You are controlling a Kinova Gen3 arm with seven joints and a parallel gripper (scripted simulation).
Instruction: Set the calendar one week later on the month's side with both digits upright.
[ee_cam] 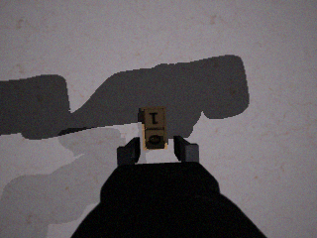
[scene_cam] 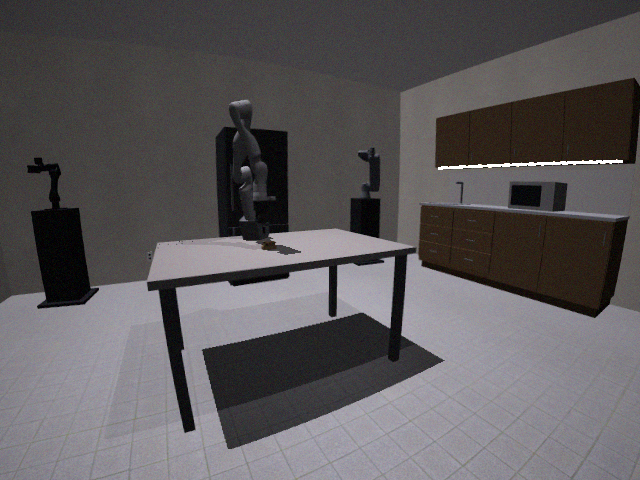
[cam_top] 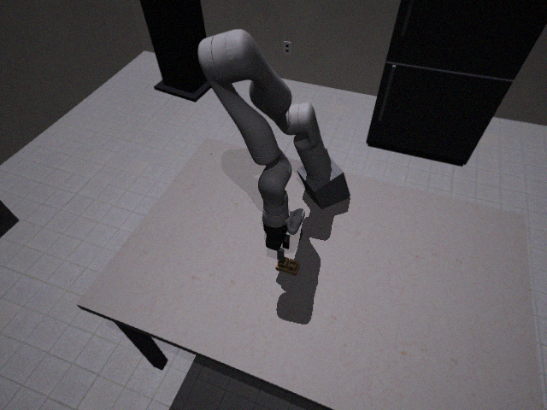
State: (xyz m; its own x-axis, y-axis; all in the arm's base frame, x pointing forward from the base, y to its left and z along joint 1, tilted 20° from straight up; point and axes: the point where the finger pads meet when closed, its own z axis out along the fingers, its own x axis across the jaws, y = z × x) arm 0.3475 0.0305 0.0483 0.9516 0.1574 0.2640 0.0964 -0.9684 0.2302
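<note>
Right now my hand is 80 mm above the wooden cube, 30 mm to the right of it and 10 mm past it. Also, from my hand: wooden tray: 90 mm below, 20 mm to the left.
</note>
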